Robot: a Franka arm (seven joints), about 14 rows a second.
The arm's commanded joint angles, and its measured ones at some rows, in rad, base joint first. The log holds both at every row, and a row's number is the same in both.
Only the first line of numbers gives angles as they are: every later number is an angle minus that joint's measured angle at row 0.
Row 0, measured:
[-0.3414 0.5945 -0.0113 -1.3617 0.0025 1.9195 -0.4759]
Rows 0 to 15, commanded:
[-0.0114 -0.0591 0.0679 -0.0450 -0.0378 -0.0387 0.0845]
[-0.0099 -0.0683 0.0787 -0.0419 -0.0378 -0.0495 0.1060]
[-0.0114 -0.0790 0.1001 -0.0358 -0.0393 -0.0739 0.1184]
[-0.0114 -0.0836 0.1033 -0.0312 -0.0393 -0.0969 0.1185]
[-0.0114 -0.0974 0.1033 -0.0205 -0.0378 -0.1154 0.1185]
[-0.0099 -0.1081 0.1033 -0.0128 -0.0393 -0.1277 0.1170]
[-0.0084 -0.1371 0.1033 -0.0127 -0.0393 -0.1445 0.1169]
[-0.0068 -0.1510 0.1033 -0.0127 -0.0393 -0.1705 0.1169]
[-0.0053 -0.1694 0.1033 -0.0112 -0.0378 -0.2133 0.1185]
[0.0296 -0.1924 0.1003 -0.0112 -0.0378 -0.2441 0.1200]
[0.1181 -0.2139 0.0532 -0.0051 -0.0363 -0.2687 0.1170]
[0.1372 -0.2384 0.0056 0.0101 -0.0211 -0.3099 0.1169]
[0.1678 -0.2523 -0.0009 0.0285 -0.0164 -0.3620 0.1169]
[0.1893 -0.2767 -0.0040 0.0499 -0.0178 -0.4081 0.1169]
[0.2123 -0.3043 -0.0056 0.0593 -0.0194 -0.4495 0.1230]
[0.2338 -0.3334 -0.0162 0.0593 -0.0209 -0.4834 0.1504]
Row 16, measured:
[0.1916 -0.2751 0.0146 0.0530 -0.0216 -0.4171 0.1221]
